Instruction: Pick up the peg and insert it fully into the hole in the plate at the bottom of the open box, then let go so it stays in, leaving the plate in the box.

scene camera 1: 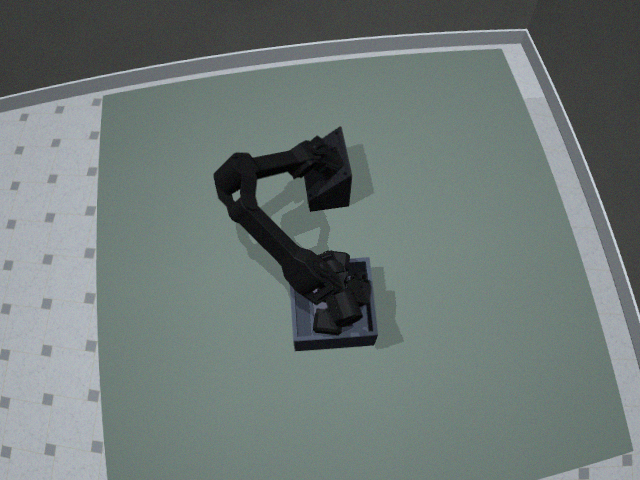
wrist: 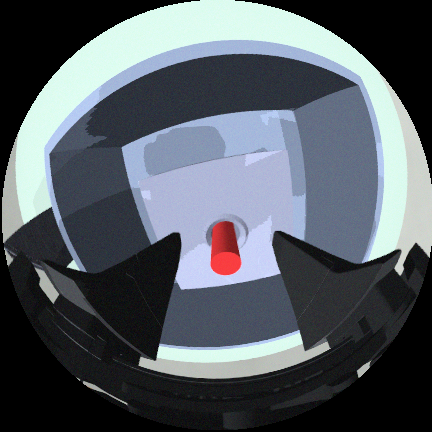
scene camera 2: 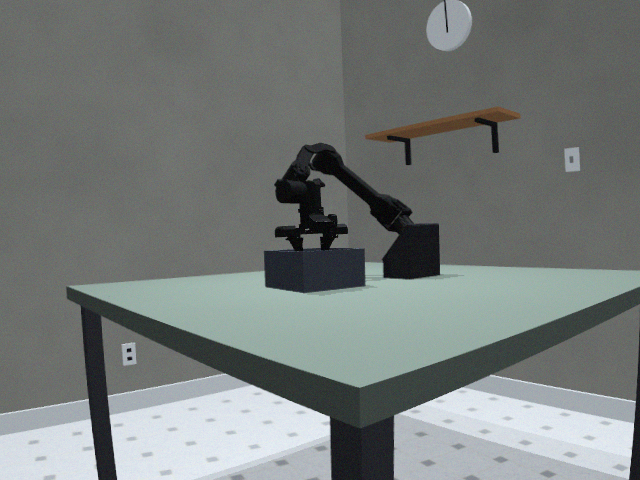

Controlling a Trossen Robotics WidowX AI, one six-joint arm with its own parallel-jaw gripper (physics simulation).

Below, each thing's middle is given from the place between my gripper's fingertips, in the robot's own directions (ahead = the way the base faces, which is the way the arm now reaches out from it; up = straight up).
I see my gripper 10 mm above the blue-grey box (scene camera 2: 311, 270). The rest, counted from my hand: red peg (wrist: 224, 259) 10 mm below; pale square plate (wrist: 253, 190) 30 mm below.
